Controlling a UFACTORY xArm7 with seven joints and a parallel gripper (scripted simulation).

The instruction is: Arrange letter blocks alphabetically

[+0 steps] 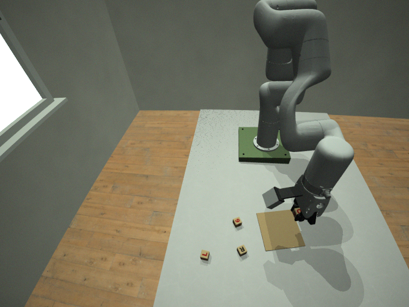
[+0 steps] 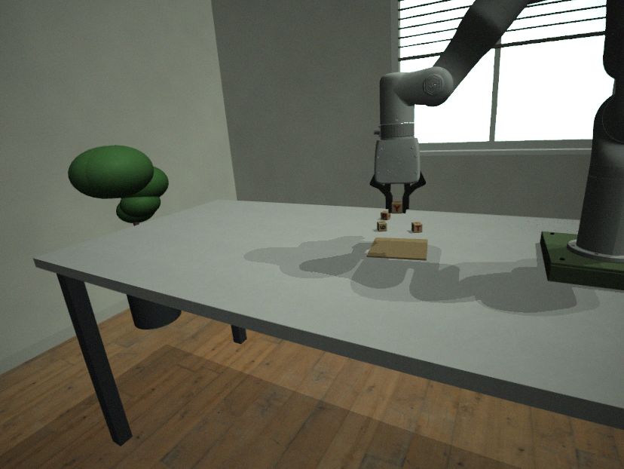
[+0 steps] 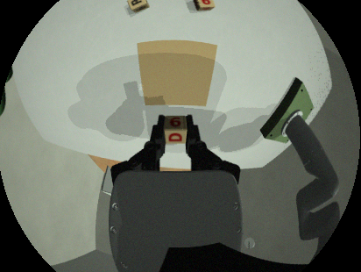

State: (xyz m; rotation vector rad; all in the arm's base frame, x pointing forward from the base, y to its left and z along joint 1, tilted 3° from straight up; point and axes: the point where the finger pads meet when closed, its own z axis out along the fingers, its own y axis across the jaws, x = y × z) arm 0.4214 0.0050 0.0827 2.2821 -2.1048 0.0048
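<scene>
Now: the tan mat 30 mm to the right of my hand and 120 mm below it.
</scene>
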